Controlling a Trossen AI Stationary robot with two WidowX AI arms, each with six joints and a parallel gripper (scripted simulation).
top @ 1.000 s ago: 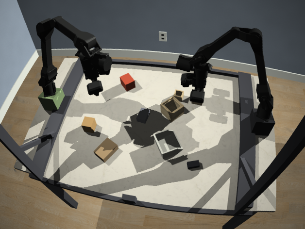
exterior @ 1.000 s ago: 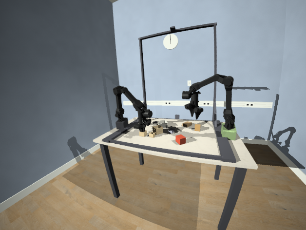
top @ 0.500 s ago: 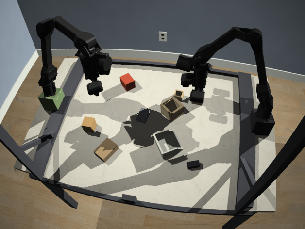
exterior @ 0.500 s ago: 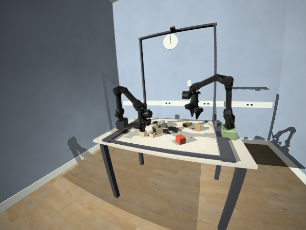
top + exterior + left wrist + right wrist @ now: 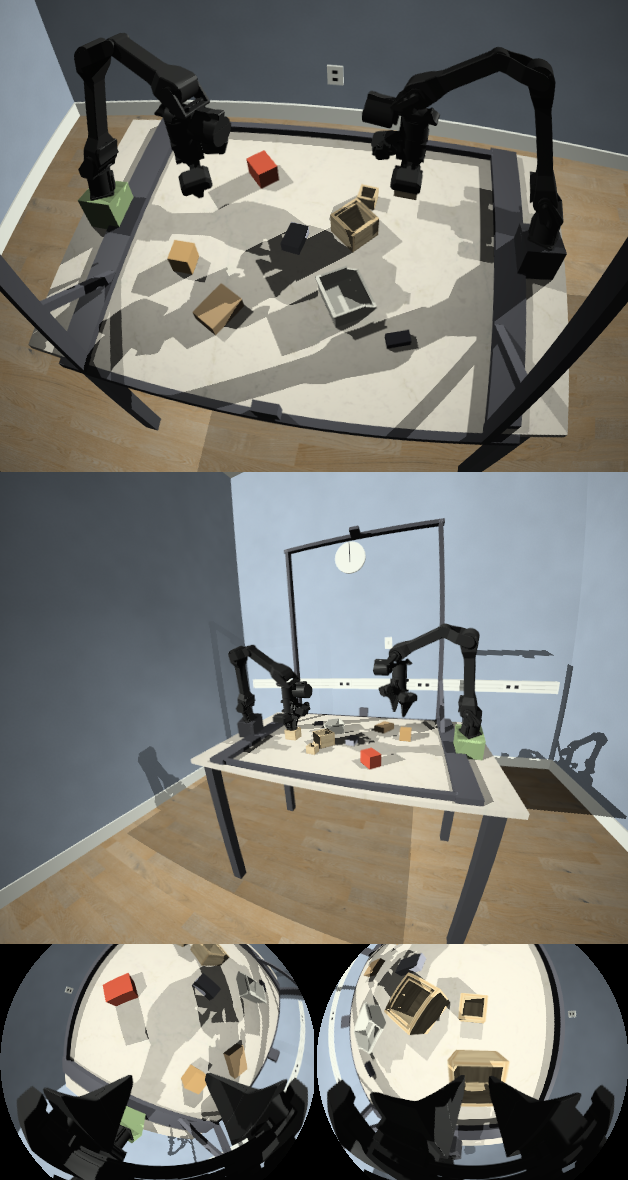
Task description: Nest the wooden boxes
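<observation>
The large wooden box lies 9 cm behind my right hand, 11 cm to the left of it and 10 cm below it. Round my right hand: grey-blue cube 13 cm behind, 23 cm to the left, 11 cm below; small wooden box 9 cm to the left, 11 cm below; grey open tray 26 cm behind, 10 cm to the left, 9 cm below.
</observation>
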